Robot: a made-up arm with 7 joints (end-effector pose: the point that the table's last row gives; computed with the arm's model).
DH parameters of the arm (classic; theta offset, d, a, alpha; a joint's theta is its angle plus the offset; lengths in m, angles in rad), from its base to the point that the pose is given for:
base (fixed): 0.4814 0 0.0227 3.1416
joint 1: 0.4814 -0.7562 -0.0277 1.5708
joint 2: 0 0.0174 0.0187 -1.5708
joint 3: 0 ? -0.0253 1.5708
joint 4: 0 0.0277 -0.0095 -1.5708
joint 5: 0 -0.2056 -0.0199 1.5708
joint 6: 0 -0.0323 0.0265 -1.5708
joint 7: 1.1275 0 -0.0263 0
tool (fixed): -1.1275 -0.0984 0 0
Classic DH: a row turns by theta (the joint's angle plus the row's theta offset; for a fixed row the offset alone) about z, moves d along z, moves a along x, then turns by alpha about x.
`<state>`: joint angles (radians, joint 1 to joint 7).
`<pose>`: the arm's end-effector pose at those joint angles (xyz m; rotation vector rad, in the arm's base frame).
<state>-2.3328 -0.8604 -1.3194 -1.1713 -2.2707 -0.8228 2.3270</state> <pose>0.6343 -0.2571 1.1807 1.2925 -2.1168 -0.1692</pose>
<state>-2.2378 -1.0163 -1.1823 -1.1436 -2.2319 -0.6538 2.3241</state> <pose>0.6466 -0.3884 1.0409 0.9667 -1.9524 -0.4122</pose>
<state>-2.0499 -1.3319 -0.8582 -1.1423 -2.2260 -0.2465 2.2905</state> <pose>0.5243 -0.5807 0.7049 0.4808 -1.2935 -0.9562</pose>
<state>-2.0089 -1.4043 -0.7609 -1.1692 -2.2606 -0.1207 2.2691</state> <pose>0.4647 -0.5961 0.6216 0.4077 -1.0434 -1.1074</pose>
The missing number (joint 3, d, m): -0.5498
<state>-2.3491 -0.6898 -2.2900 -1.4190 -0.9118 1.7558 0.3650</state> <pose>0.3947 -0.1242 1.2784 1.0904 -1.4553 -1.7219</pose>
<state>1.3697 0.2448 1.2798 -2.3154 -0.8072 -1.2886 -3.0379</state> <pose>0.1823 0.1074 1.1144 -0.8369 1.1916 -2.5481</pose>
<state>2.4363 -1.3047 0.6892 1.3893 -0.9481 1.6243 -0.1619</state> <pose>0.3816 0.3503 1.0936 -1.7220 1.0064 0.4691</pose>
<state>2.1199 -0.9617 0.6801 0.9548 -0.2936 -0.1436 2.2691</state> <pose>0.1639 0.5065 1.3300 1.6563 1.9748 -0.2472</pose>
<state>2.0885 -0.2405 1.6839 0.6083 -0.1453 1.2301 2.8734</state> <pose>-0.0023 0.2484 1.3981 1.5573 0.1372 1.7474</pose>
